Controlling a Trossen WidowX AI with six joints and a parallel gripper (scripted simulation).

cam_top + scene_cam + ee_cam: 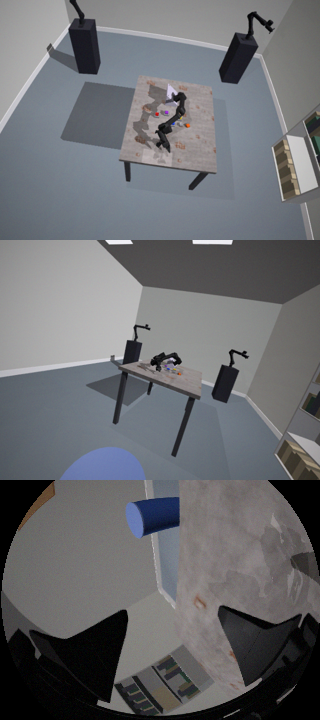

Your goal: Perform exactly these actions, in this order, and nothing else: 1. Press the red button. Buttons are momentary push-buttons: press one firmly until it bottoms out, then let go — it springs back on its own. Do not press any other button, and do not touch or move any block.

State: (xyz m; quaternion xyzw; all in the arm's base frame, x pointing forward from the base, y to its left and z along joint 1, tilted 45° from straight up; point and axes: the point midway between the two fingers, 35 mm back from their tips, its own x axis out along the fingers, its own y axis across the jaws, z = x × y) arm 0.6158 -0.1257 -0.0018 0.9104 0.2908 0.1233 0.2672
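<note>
My gripper tip is now 45 cm past the red button, 11 cm to the left of it and 6 cm above it. Round my gripper tip: blue button 35 cm behind, 6 cm below, 5 cm to the left; then grey block 35 cm behind, 13 cm to the left, 8 cm below; then orange block 35 cm behind, 21 cm to the left, 8 cm below.
</note>
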